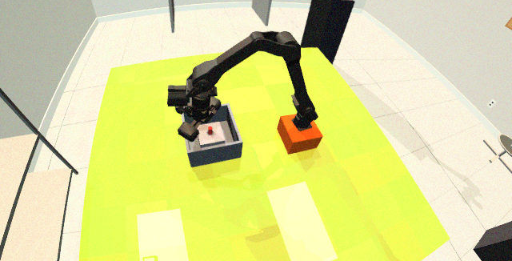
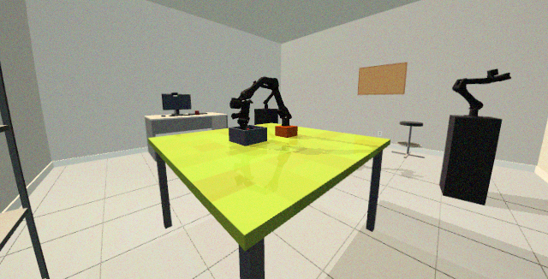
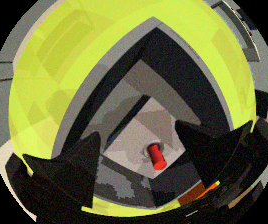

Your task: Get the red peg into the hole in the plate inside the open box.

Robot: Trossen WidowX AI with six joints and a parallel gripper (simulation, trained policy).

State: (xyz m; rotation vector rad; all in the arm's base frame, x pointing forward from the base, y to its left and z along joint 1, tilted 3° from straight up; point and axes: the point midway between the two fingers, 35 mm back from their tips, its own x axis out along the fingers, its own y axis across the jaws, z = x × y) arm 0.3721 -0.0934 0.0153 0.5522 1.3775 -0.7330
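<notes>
The red peg is 40 mm behind my gripper tip, 20 mm below it and 10 mm to the left of it. From my gripper tip the other things lie so: dark grey box: 40 mm below, 40 mm behind, 10 mm to the left; plate: 40 mm behind, 20 mm below, 10 mm to the left.
</notes>
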